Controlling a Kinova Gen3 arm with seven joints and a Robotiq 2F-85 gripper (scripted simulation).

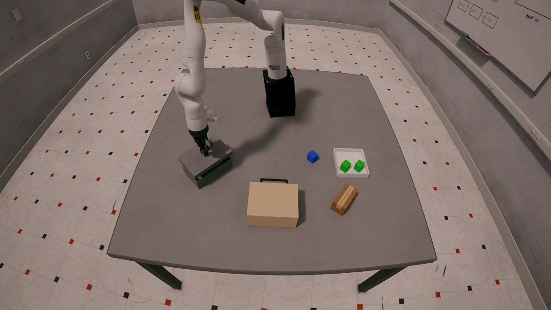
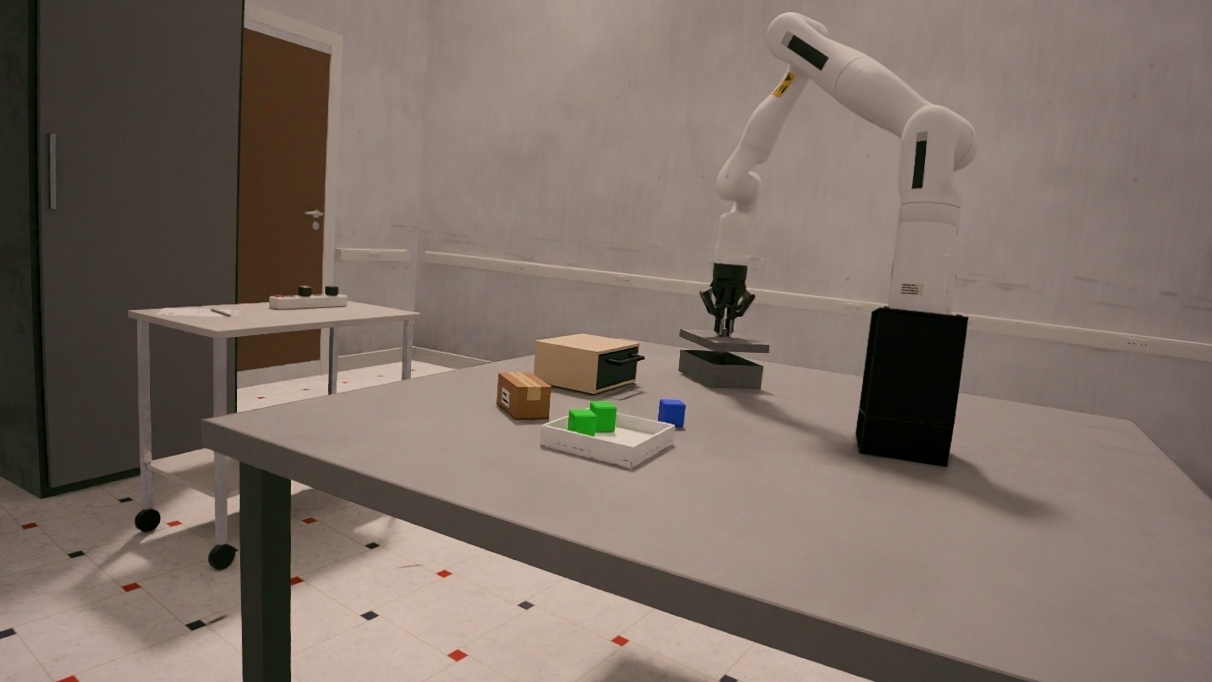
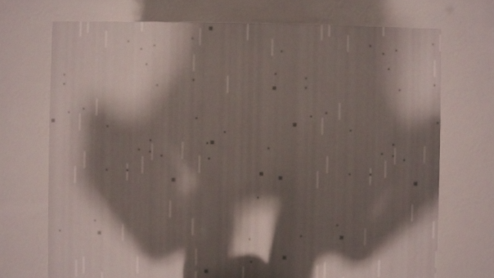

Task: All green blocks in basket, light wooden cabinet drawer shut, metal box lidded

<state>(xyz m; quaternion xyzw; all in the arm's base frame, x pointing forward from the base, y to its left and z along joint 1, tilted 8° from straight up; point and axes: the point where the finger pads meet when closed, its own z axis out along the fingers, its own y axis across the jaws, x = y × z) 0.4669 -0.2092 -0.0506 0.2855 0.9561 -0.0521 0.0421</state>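
Right now the lid is 3 cm below my hand. Also, from my hand: light wooden cabinet: 31 cm to the left, 12 cm ahead, 8 cm below; then metal box: 9 cm below; then drawer: 31 cm to the left, 11 cm ahead, 8 cm below.
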